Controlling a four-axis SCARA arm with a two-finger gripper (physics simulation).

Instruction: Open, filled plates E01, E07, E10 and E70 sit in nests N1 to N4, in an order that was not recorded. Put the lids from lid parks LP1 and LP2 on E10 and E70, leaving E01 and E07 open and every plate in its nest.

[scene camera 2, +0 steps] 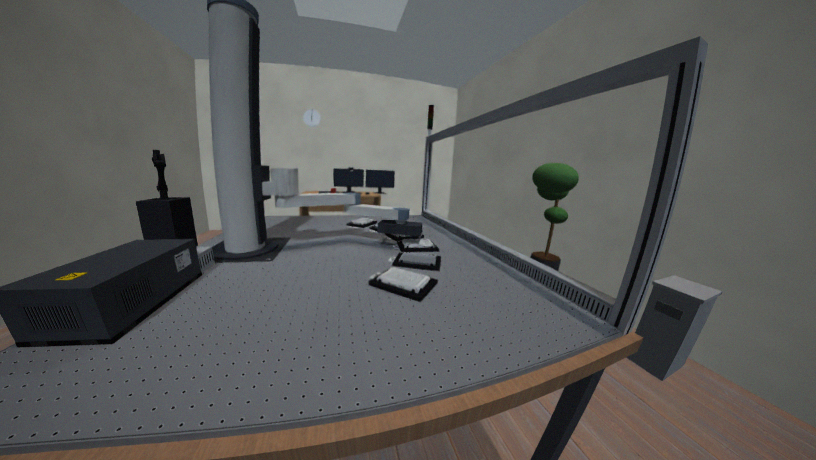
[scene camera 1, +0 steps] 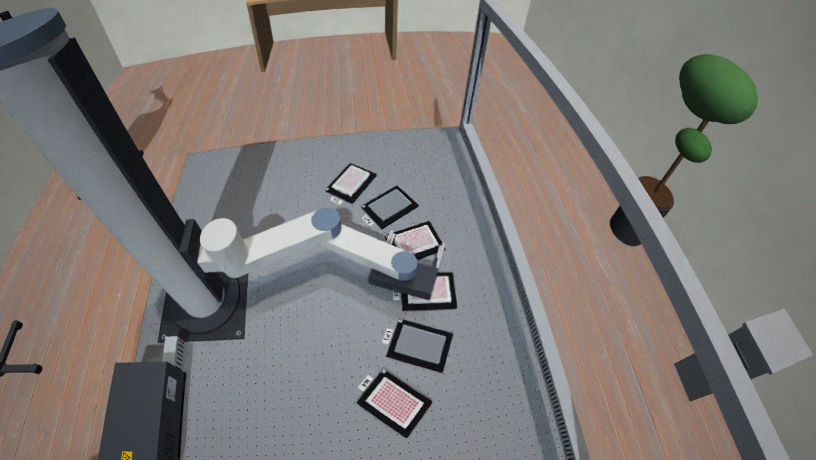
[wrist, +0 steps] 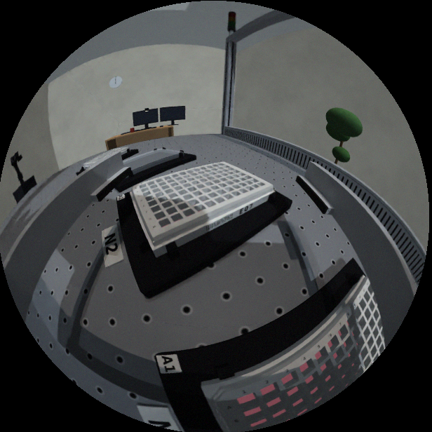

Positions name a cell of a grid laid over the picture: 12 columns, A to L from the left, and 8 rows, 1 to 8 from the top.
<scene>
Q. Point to a plate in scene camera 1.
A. F8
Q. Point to a lid park LP2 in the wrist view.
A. D4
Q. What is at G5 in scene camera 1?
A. A plate.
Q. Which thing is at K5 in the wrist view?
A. My gripper.
</scene>
